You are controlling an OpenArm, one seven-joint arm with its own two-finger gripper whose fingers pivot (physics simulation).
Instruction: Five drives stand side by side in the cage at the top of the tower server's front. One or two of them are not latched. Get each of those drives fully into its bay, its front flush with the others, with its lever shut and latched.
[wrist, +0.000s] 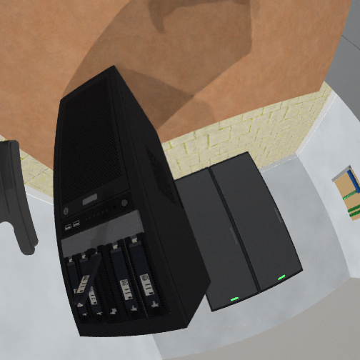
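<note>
The black tower server (172,240) stands left of centre in the wrist view, its drive cage near the lower end of its front as seen here. Five dark drives stand side by side. The fourth drive (122,272) and fifth drive (142,267) from the left in view have levers lying flat along their fronts. One lever (90,279) stands out at a slant across the first two drives; it seems to belong to the third drive (111,287), whose front shows no label. How far that drive sits out is unclear. One finger of my gripper (17,200) shows at the left edge, apart from the server; the gripper is open and empty.
A dark two-panel cabinet (200,215) with two green lights stands right of the server. A small box with blue and green items (350,192) is at the far right. A pale yellow brick-patterned strip (240,127) runs behind, beside an orange-brown surface (280,60).
</note>
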